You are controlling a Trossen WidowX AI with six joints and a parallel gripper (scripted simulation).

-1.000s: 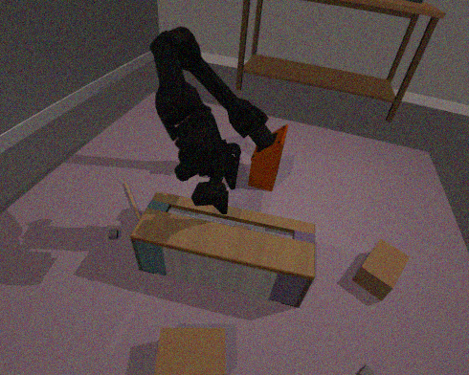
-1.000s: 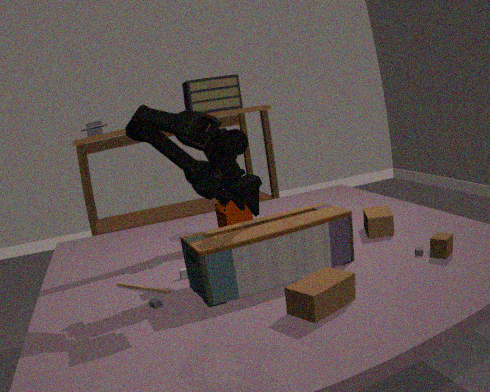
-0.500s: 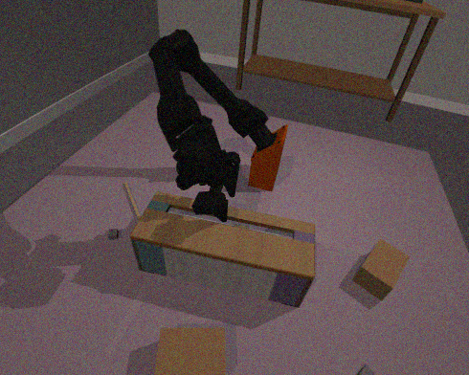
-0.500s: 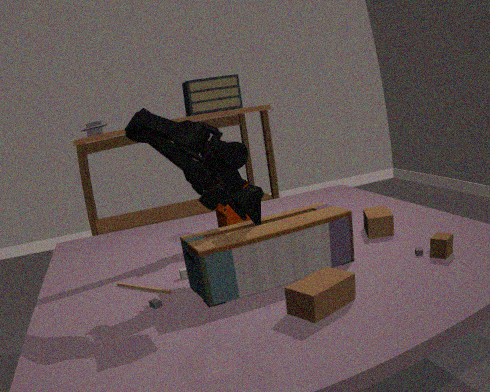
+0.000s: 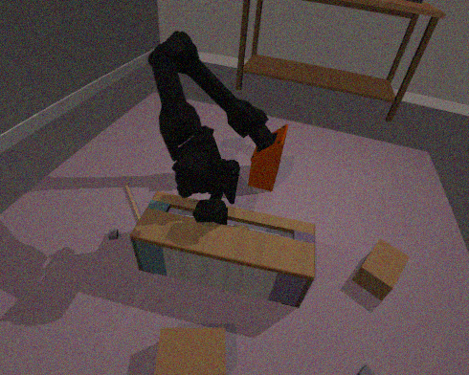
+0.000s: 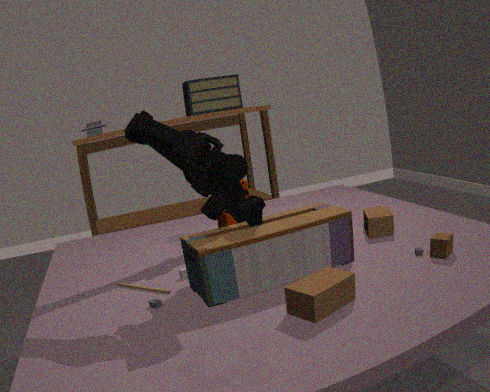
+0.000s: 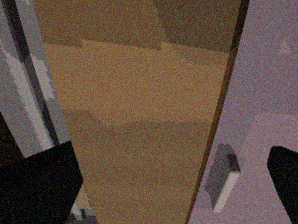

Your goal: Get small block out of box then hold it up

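The tan block lies 4 cm ahead of my gripper tip, 4 cm to the left of it and 1 cm below it. Also, from my gripper tip: thin stick: 3 cm behind, 30 cm to the right, 10 cm below; box: 3 cm ahead, 1 cm to the left, 4 cm below.
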